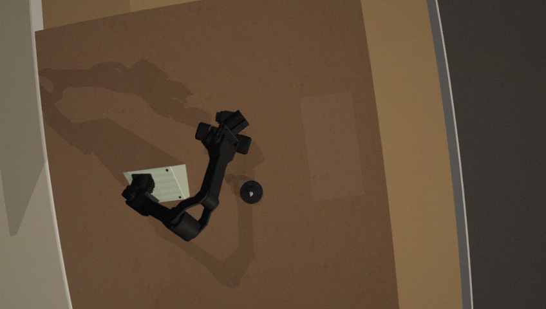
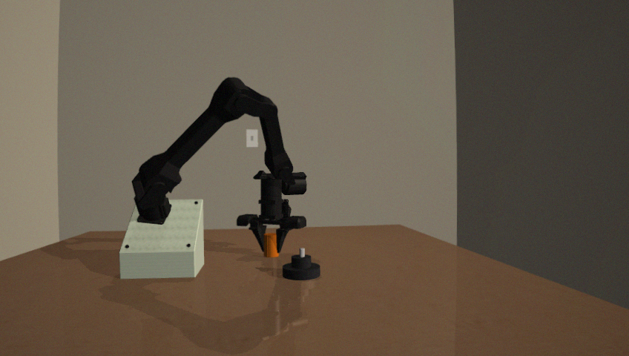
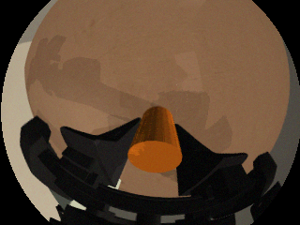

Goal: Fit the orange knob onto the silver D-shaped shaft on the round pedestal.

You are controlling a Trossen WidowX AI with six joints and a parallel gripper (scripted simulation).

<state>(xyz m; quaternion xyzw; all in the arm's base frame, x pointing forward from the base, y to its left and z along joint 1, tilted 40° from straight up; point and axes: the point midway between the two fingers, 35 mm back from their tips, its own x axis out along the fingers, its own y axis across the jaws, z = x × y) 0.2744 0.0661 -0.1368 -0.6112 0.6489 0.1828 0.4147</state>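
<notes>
Now: gripper tip 30 mm below the orange knob. The rest, counted from my gripper tip: black round pedestal (200 mm to the right, 90 mm ahead, 20 mm above).
</notes>
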